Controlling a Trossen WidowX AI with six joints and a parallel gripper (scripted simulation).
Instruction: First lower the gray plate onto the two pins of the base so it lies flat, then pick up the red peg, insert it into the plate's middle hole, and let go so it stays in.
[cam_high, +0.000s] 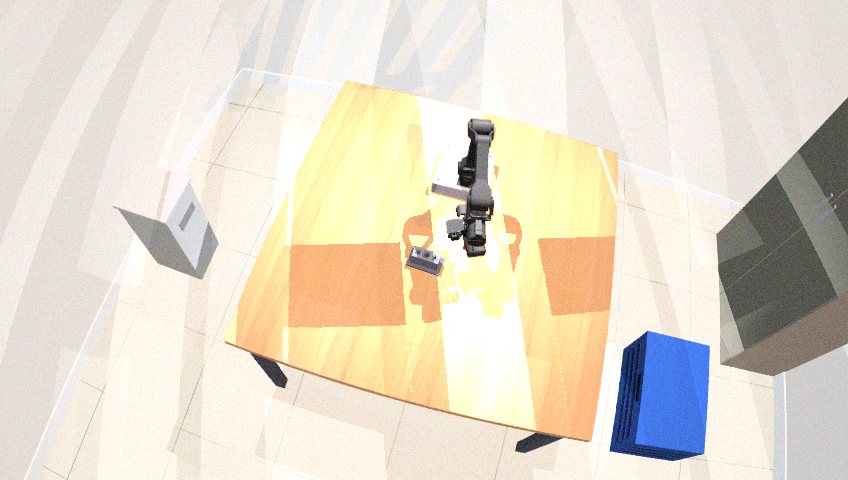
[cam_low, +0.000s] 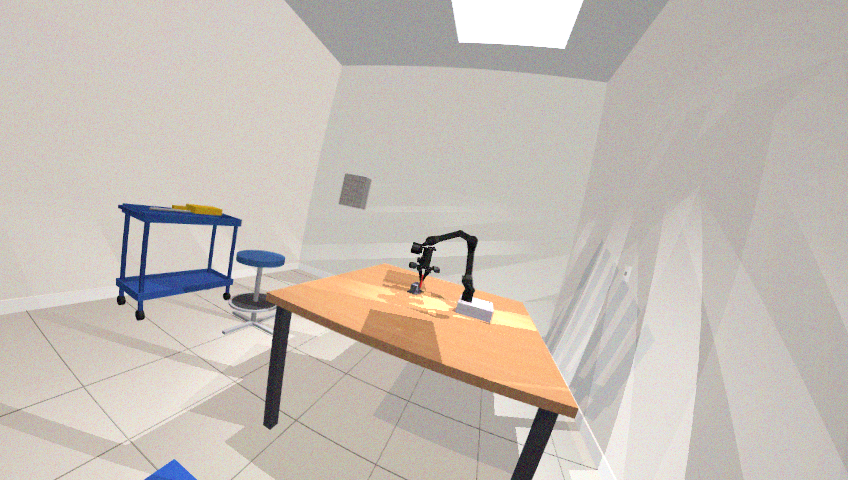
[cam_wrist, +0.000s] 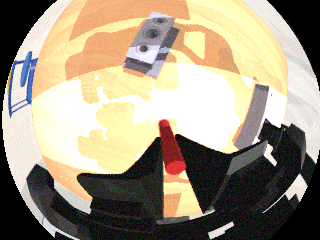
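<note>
Right now my gripper tip is 120 mm to the left of the gray plate, 70 mm above it and 50 mm short of it. Round my gripper tip: gray base (120 mm to the right, 110 mm below, 50 mm ahead); then red peg (right at my gripper tip).
</note>
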